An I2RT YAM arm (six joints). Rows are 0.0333 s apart.
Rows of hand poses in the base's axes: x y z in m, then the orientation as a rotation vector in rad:
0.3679 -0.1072 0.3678 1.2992 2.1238 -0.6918
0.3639 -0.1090 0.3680 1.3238 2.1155 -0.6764
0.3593 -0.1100 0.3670 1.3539 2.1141 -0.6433
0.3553 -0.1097 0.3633 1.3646 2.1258 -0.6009
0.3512 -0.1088 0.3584 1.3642 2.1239 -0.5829
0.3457 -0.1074 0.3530 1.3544 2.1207 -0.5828
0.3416 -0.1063 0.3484 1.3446 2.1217 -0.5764
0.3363 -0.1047 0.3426 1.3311 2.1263 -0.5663
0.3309 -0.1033 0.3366 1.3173 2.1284 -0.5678
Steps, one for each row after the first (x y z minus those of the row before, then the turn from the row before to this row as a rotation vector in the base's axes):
-0.0040 -0.0018 0.0002 0.0131 -0.0109 -0.0146
-0.0046 -0.0010 -0.0010 0.0277 -0.0141 -0.0126
-0.0040 0.0003 -0.0037 0.0310 -0.0121 0.0057
-0.0041 0.0009 -0.0049 0.0077 -0.0109 0.0042
-0.0055 0.0014 -0.0054 -0.0057 -0.0042 0.0060
-0.0041 0.0011 -0.0046 -0.0005 -0.0044 0.0085
-0.0053 0.0016 -0.0058 0.0016 -0.0042 0.0128
-0.0054 0.0014 -0.0060 -0.0055 -0.0001 0.0095

